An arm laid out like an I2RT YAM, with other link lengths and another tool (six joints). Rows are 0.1 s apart.
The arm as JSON. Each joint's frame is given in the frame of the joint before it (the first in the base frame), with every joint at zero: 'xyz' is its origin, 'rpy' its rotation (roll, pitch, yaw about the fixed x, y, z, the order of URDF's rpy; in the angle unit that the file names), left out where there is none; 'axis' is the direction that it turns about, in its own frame. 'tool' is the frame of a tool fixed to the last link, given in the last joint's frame.
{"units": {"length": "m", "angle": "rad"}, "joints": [
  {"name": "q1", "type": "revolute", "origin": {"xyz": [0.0, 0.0, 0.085]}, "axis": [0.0, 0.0, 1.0]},
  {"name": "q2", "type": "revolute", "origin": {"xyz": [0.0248, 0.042, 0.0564], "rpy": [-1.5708, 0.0, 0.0]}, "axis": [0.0, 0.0, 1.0]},
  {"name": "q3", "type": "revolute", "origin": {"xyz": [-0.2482, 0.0, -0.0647], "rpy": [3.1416, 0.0, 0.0]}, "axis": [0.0, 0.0, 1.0]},
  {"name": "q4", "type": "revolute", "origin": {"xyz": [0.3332, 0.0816, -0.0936]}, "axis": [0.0, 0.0, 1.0]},
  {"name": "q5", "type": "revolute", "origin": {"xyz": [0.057, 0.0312, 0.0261], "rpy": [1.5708, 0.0, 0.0]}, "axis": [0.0, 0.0, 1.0]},
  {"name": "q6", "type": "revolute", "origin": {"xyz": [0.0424, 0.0, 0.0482], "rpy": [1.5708, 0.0, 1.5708]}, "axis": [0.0, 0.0, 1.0]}
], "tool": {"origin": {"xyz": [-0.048, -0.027, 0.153], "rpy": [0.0, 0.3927, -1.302]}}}
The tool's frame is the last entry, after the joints.
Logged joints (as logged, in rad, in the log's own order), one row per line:
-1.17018 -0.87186 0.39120 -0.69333 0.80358 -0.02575
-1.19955 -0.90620 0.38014 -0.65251 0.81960 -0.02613
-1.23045 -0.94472 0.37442 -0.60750 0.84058 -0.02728
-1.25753 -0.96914 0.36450 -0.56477 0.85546 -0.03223
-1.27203 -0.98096 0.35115 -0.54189 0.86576 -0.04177
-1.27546 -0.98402 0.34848 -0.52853 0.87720 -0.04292
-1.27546 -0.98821 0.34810 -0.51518 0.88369 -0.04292
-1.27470 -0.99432 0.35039 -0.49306 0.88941 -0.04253
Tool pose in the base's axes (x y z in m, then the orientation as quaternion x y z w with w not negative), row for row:
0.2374 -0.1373 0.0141 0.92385 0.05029 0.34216 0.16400
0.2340 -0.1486 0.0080 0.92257 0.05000 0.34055 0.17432
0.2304 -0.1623 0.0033 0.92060 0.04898 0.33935 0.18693
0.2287 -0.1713 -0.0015 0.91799 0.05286 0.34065 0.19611
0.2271 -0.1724 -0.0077 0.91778 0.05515 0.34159 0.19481
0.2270 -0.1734 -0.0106 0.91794 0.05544 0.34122 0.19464
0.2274 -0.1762 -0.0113 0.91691 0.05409 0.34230 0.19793
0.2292 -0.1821 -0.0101 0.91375 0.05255 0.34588 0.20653
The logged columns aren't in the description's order. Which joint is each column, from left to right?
Columns, left to right: q6, q1, q3, q4, q2, q5.
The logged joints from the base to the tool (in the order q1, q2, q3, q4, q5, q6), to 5 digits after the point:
-0.87186 0.80358 0.39120 -0.69333 -0.02575 -1.17018
-0.90620 0.81960 0.38014 -0.65251 -0.02613 -1.19955
-0.94472 0.84058 0.37442 -0.60750 -0.02728 -1.23045
-0.96914 0.85546 0.36450 -0.56477 -0.03223 -1.25753
-0.98096 0.86576 0.35115 -0.54189 -0.04177 -1.27203
-0.98402 0.87720 0.34848 -0.52853 -0.04292 -1.27546
-0.98821 0.88369 0.34810 -0.51518 -0.04292 -1.27546
-0.99432 0.88941 0.35039 -0.49306 -0.04253 -1.27470

